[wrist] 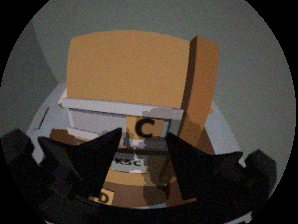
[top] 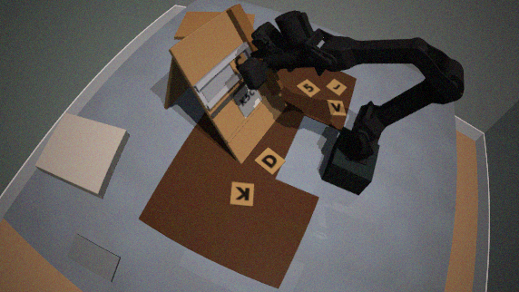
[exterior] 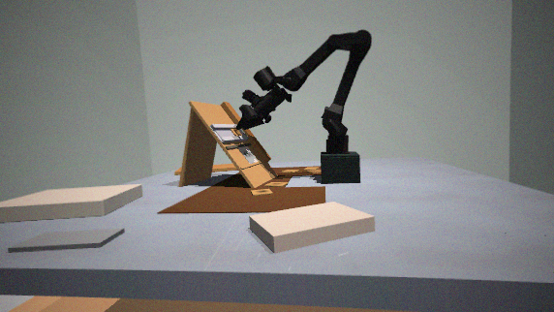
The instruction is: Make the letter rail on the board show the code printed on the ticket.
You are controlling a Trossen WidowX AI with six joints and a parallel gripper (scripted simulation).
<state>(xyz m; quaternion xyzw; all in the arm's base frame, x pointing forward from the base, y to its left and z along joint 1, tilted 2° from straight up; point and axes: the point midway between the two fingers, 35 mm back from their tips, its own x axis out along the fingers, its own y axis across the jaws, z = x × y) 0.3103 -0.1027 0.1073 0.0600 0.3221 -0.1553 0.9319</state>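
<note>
Right now the white ticket is 9 cm below my gripper tip, 4 cm to the left of it and 3 cm behind it. Also, from my gripper tip: thin grey plate (56 cm to the left, 25 cm ahead, 19 cm below); brown mat (19 cm below, 13 cm behind, 7 cm to the left); beige block (43 cm ahead, 29 cm to the left, 17 cm below).
</note>
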